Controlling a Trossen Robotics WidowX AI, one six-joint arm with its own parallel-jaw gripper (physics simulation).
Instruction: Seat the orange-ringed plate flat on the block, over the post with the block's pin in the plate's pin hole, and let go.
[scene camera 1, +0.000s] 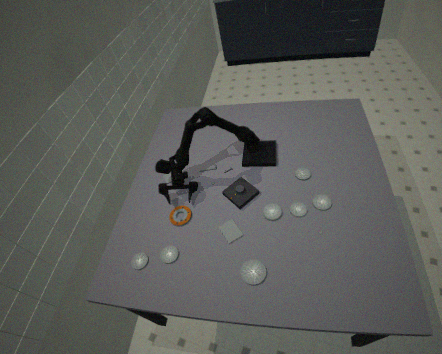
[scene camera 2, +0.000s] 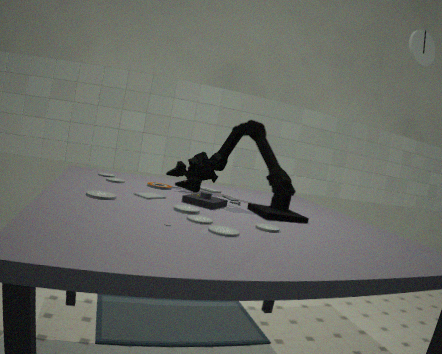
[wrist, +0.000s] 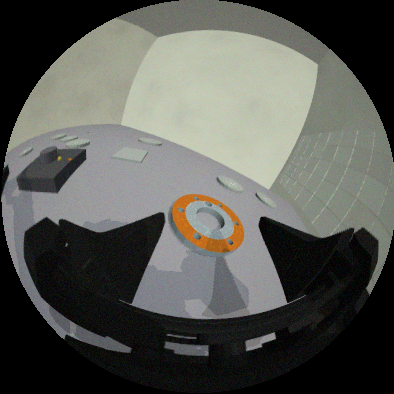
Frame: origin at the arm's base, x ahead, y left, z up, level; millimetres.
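Where they show: gripper, between the fingertips: (scene camera 1: 179, 203) (scene camera 2: 170, 178) (wrist: 213, 219); arm's base, origin of its link: (scene camera 1: 252, 148) (scene camera 2: 279, 209).
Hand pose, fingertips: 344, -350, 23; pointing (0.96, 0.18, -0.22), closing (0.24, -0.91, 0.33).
Each offset is from my fingertips to the top centre of the thing, as dx, dy, dz. "spot": to the spot under its first point.
The orange-ringed plate @[+45, -2, -32] (scene camera 1: 172, 216) (scene camera 2: 151, 185) (wrist: 180, 225) lies flat on the table, with a grey inner ring and a round central hole. Several small holes show in its orange ring in the wrist view. My gripper (scene camera 1: 180, 201) (scene camera 2: 172, 179) (wrist: 213, 219) is open and empty. Its fingertips are above the table on the arm's side of the plate, apart from it; in the wrist view the plate shows between them. The dark block @[-62, +282, +1] (scene camera 1: 248, 195) (scene camera 2: 204, 201) (wrist: 37, 172) carries an upright round post @[spot: -62, +286, +1] (scene camera 1: 240, 188) (scene camera 2: 205, 194) (wrist: 48, 154). Small yellow and orange spots show beside the post.
A pale square tile @[+135, +238, -37] (scene camera 1: 231, 231) (scene camera 2: 150, 195) (wrist: 130, 154) lies near the block. Two pale discs @[+237, -25, -35] (scene camera 1: 169, 254) @[+266, -159, -36] (scene camera 1: 139, 260) lie beyond the plate. A larger disc @[+320, +330, -34] (scene camera 1: 253, 272) (scene camera 2: 101, 195) and several others lie farther off. The arm's base (scene camera 1: 267, 157) (scene camera 2: 290, 215) stands behind the block.
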